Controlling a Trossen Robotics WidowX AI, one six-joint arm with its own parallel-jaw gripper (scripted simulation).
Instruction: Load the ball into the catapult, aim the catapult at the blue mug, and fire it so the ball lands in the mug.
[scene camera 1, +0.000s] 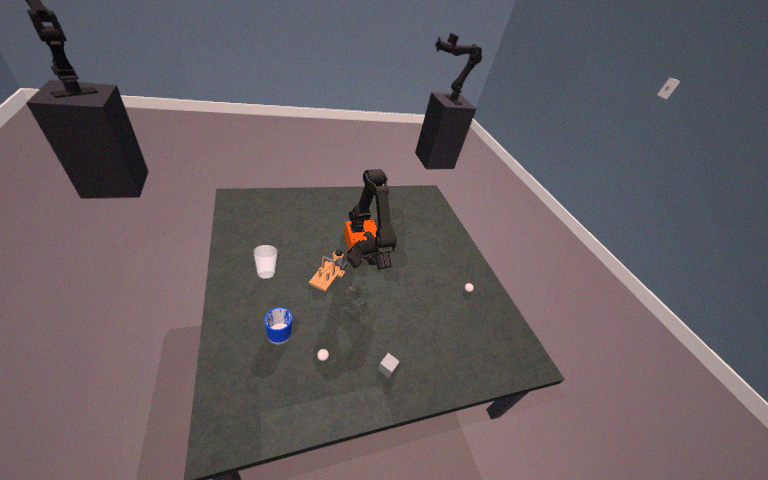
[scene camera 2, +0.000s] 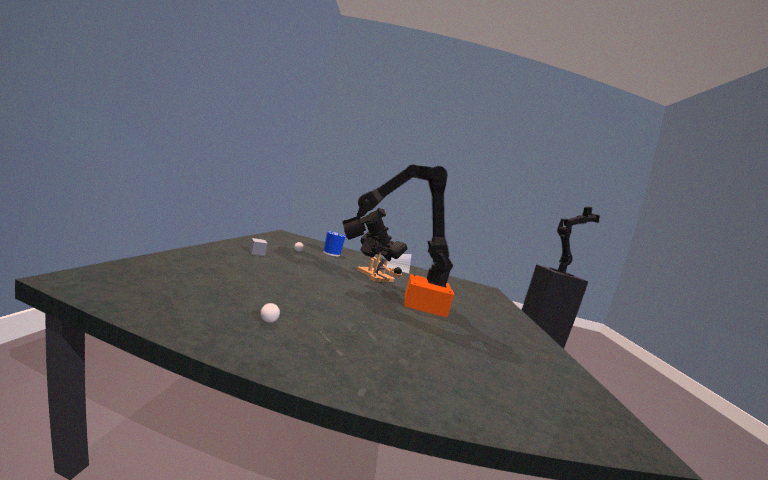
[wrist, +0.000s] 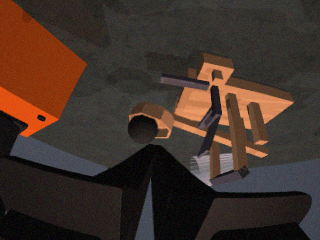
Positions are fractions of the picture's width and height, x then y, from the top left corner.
My gripper (scene camera 2: 0.51, 0.54) is shut and holds nothing. Also in view: a wooden catapult (scene camera 1: 0.43, 0.57) and a clear cup (wrist: 0.63, 0.70).
The wooden catapult is seen too in the wrist view (wrist: 0.65, 0.39). My gripper shows as well in the wrist view (wrist: 0.48, 0.63).
